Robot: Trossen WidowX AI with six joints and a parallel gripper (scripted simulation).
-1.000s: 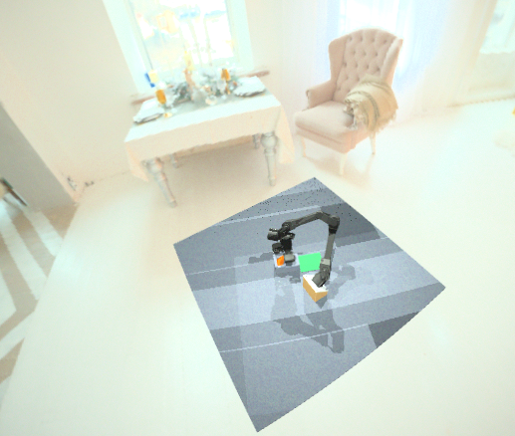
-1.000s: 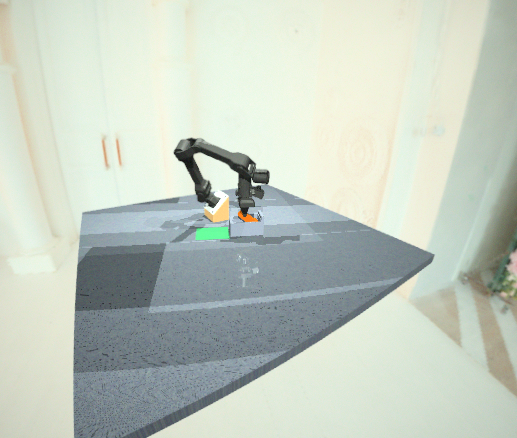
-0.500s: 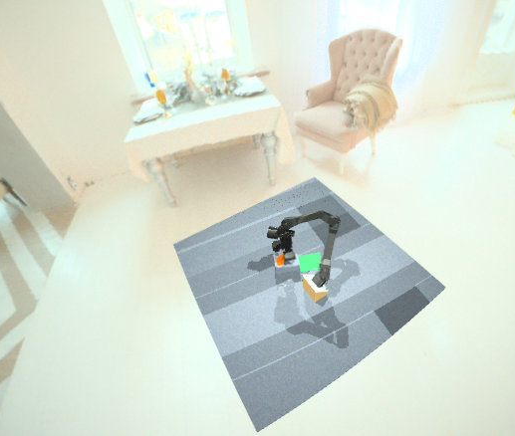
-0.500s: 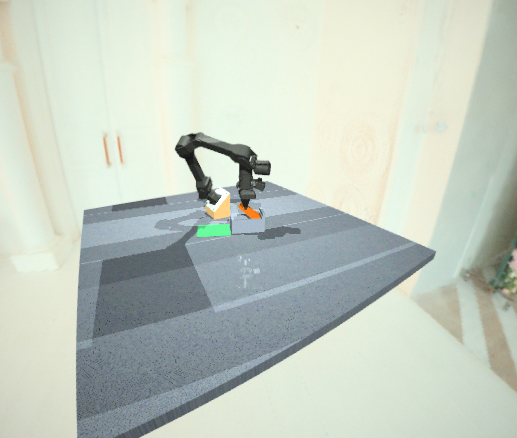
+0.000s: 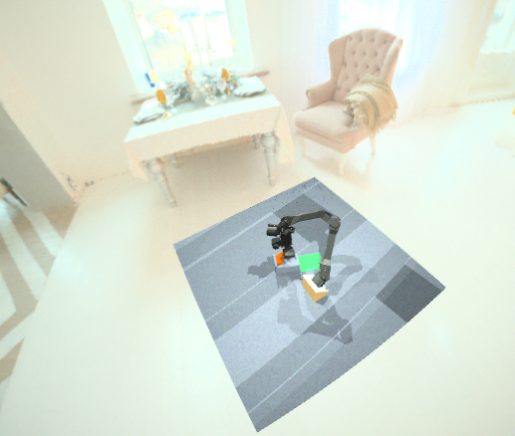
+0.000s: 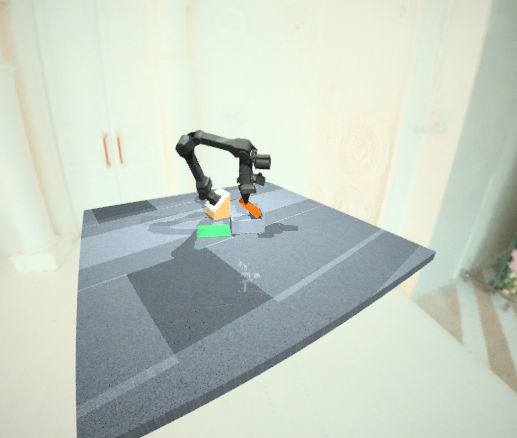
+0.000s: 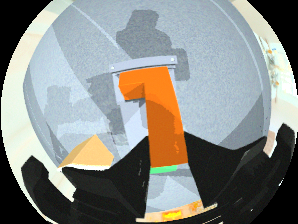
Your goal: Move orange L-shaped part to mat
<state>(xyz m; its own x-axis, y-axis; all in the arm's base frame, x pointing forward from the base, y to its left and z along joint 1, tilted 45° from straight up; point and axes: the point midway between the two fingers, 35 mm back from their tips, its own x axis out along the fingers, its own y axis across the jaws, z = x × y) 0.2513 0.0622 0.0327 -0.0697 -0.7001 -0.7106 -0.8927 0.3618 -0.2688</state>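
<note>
My gripper tip is now 8 cm past the green mat, 12 cm to the left of it and 15 cm above it. Round my gripper tip: orange L-shaped part: 4 cm to the left, 3 cm below.
</note>
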